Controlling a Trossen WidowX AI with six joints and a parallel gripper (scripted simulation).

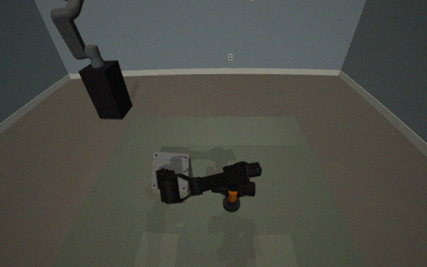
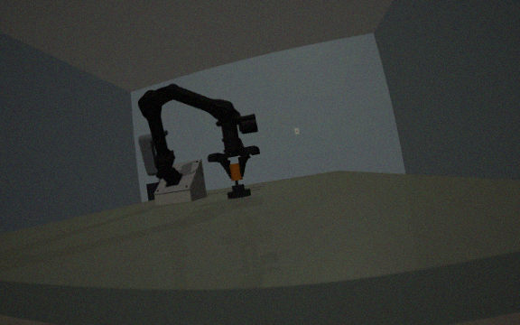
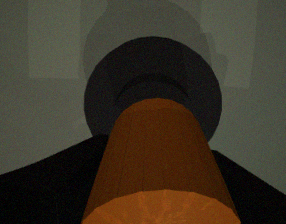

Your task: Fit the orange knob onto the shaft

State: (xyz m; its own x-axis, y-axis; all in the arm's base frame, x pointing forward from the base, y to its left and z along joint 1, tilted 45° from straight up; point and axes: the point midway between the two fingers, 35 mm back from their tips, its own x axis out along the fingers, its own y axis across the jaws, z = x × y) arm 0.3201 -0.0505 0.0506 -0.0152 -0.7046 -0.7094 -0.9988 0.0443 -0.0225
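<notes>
Right now my gripper tip is 20 mm below the orange knob. From my gripper tip the other things lie so: dark pedestal (40 mm below).
</notes>
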